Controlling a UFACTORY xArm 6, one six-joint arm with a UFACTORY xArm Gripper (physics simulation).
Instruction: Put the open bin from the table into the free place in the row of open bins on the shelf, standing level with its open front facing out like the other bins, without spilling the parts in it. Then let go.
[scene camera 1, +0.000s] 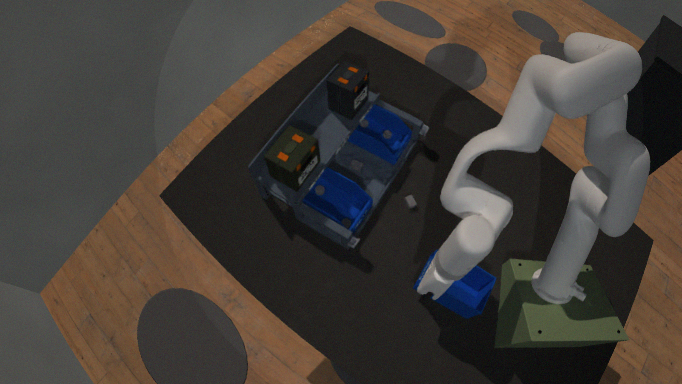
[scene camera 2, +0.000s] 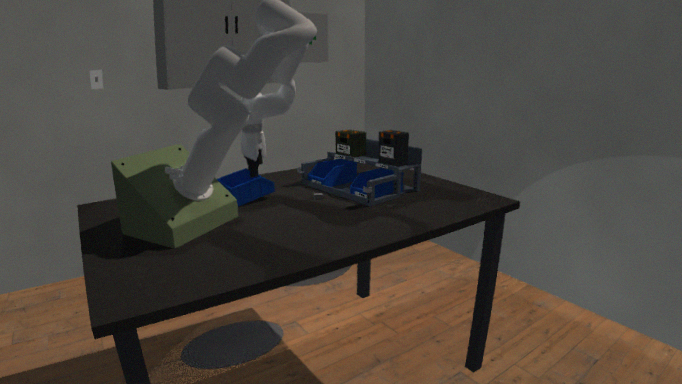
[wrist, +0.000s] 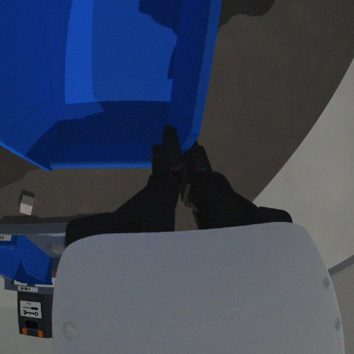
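Pixels of known places: gripper, fingertip midpoint: (scene camera 2: 253, 176); arm's base, link origin: (scene camera 1: 552, 286) (scene camera 2: 192, 185).
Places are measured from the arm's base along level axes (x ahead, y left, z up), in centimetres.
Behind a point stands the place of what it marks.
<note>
The open blue bin (scene camera 1: 472, 292) {y 10.3, x 16.0, z -10.8 cm} (scene camera 2: 250, 189) {y 7.5, x 21.3, z -6.4 cm} (wrist: 130, 55) is by the green arm base, turned away from the shelf row. I cannot tell whether it touches the table; no parts show in its visible inside. My gripper (scene camera 2: 254, 173) {y 18.6, x 26.7, z -4.8 cm} (wrist: 174, 143) is shut on a corner of its wall, one finger inside and one outside. In scene camera 1 the fingers are hidden. The grey shelf (scene camera 1: 325, 229) {y 21.4, x 55.2, z -10.2 cm} (scene camera 2: 414, 156) {y -8.8, x 79.7, z 1.0 cm} holds two blue bins, one (scene camera 1: 340, 200) {y 13.1, x 57.8, z -10.9 cm} (scene camera 2: 332, 172) {y 9.7, x 55.2, z -5.6 cm} and another (scene camera 1: 382, 131) (scene camera 2: 374, 184), with a free place between them.
A dark green case (scene camera 1: 292, 155) {y 18.1, x 66.6, z 7.9 cm} (scene camera 2: 350, 143) {y 12.3, x 65.1, z 4.1 cm} and a black case (scene camera 1: 347, 90) {y -2.1, x 68.7, z 10.0 cm} (scene camera 2: 393, 147) {y -9.6, x 68.7, z 5.6 cm} stand on the shelf's upper level. A small grey piece (scene camera 1: 410, 202) {y 2.1, x 44.0, z -10.3 cm} (scene camera 2: 318, 196) {y 0.7, x 43.8, z -10.9 cm} (wrist: 27, 203) lies in front of the shelf. The green base (scene camera 1: 575, 335) {y 10.2, x -8.4, z 9.5 cm} (scene camera 2: 150, 200) {y -8.7, x -14.0, z 0.2 cm} stands close to the bin.
</note>
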